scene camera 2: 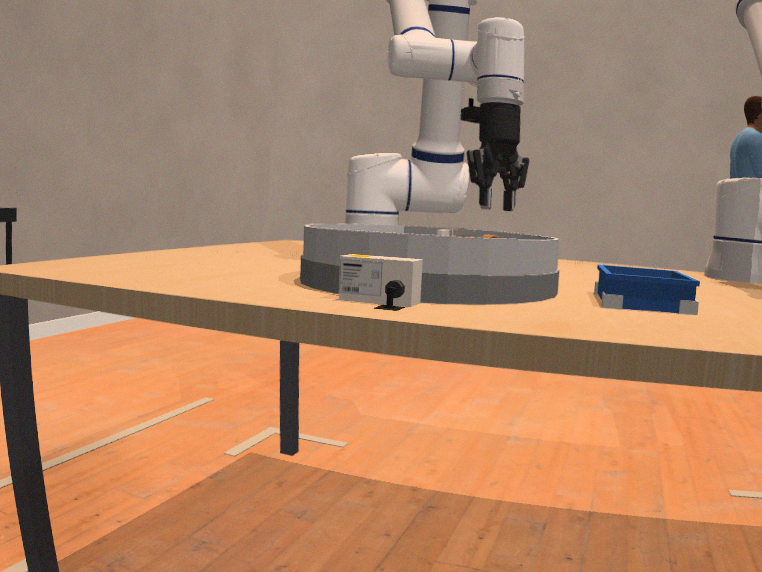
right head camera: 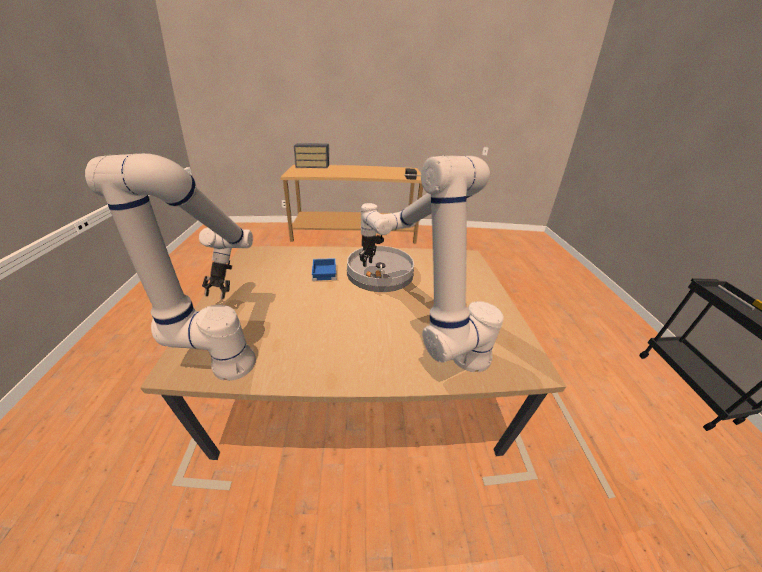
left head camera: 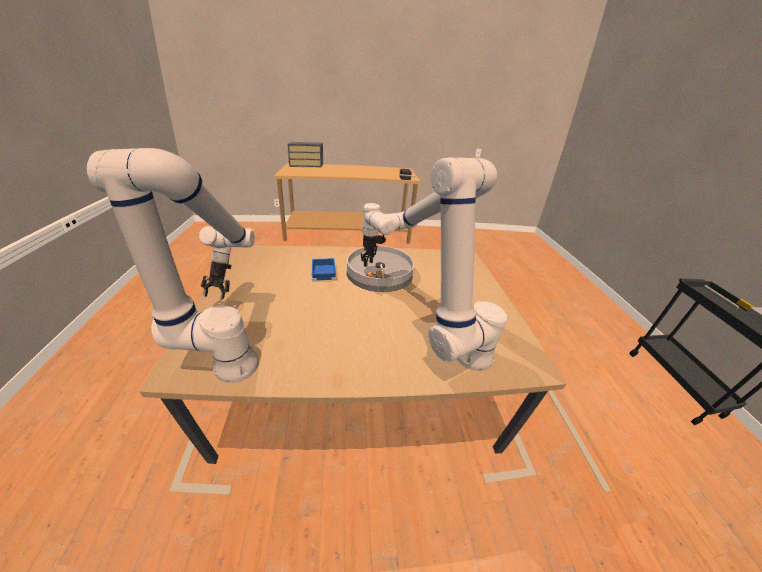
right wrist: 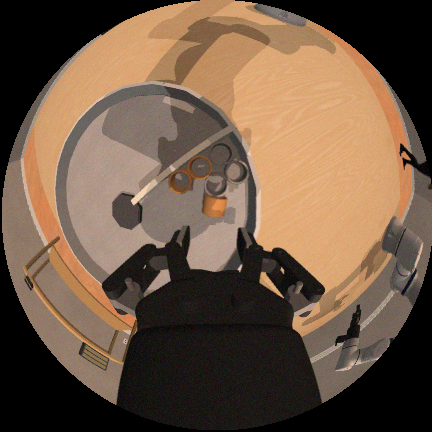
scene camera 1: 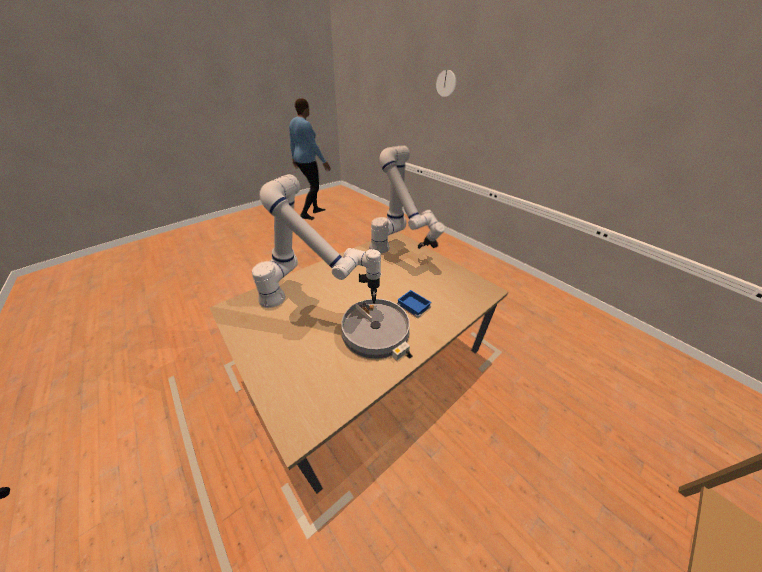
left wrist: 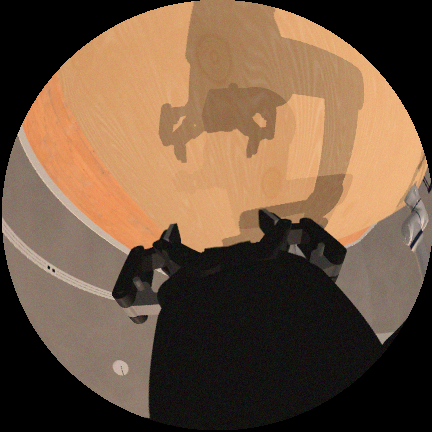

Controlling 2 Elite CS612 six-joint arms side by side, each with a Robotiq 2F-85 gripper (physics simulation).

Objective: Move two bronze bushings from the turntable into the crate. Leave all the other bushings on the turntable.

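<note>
In the right wrist view, two bronze bushings (right wrist: 181, 191) (right wrist: 190, 167) stand upright by the divider bar on the turntable (right wrist: 61, 200) (left head camera: 380, 285) (scene camera 2: 430, 252). A third bronze bushing (right wrist: 214, 206) lies on its side, touching or close to a grey bushing (right wrist: 207, 187). Two more grey bushings (right wrist: 246, 171) (right wrist: 221, 144) stand near the wall. The blue crate (left head camera: 323, 275) (scene camera 2: 646, 295) stands beside the turntable and looks empty. My right gripper (right wrist: 213, 234) (scene camera 2: 497, 206) (left head camera: 367, 263) is open and empty above the turntable, near the sideways bushing. My left gripper (left wrist: 218, 224) (left head camera: 214, 294) is open and empty, away from both.
A raised divider bar (right wrist: 195, 151) runs from near the turntable's hub (right wrist: 127, 211) to its wall. A small white box (scene camera 2: 403, 283) (scene camera 1: 401, 350) stands by the turntable. A shelf table (left head camera: 344, 172) and a black cart (left head camera: 683, 369) stand beyond. A person (scene camera 1: 302, 141) walks behind the arms.
</note>
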